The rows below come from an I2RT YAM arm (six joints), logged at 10 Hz.
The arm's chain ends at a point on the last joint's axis. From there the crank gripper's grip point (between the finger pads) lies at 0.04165 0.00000 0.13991 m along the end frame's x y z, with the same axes.
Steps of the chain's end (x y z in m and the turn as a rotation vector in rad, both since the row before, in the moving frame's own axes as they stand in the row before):
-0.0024, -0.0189, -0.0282, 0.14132, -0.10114, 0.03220
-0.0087, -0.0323, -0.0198, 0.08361, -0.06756, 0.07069
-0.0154, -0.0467, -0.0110, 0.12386, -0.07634, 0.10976
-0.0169, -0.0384, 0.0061, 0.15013, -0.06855, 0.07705
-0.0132, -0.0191, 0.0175, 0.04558, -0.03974, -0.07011
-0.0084, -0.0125, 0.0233, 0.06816, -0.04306, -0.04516
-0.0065, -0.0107, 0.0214, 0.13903, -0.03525, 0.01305
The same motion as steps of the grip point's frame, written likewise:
-0.0164, -0.0378, -0.0260, 0.14132, -0.10114, 0.03220
-0.0179, -0.0415, -0.0177, 0.08361, -0.06756, 0.07069
-0.0254, -0.0602, -0.0090, 0.12386, -0.07634, 0.10976
-0.0259, -0.0567, 0.0073, 0.15013, -0.06855, 0.07705
-0.0191, -0.0282, 0.0188, 0.04558, -0.03974, -0.07011
-0.0147, -0.0238, 0.0246, 0.06816, -0.04306, -0.04516
-0.0113, -0.0297, 0.0215, 0.13903, -0.03525, 0.01305

